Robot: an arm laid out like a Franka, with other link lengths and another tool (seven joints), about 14 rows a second.
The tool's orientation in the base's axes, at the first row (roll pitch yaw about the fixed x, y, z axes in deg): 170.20, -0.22, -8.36
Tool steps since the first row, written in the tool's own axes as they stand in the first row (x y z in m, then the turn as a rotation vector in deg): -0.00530, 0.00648, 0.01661, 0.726, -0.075, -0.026; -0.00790, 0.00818, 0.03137, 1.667, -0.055, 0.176; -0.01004, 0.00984, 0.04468, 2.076, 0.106, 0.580; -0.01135, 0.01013, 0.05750, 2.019, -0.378, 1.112; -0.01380, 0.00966, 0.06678, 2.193, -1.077, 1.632; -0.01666, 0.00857, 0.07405, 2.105, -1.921, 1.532
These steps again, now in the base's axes. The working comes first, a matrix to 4 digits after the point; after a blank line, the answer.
The tool's axes in the first row as the columns of a matrix, in the base's axes (used below as rounded here):
0.9894, -0.1439, -0.0210
-0.1454, -0.9748, -0.1690
0.0038, 0.1702, -0.9854

-0.00653, -0.00835, -0.01528, 0.730, -0.028, 0.016; -0.00965, -0.01213, -0.02955, 1.654, -0.219, -0.176; -0.01229, -0.01568, -0.04239, 2.027, -0.503, -0.546; -0.01389, -0.01794, -0.05498, 2.029, -0.113, -1.152; -0.01645, -0.01870, -0.06421, 2.290, 0.455, -1.783; -0.01927, -0.01845, -0.07157, 2.327, 1.308, -1.829
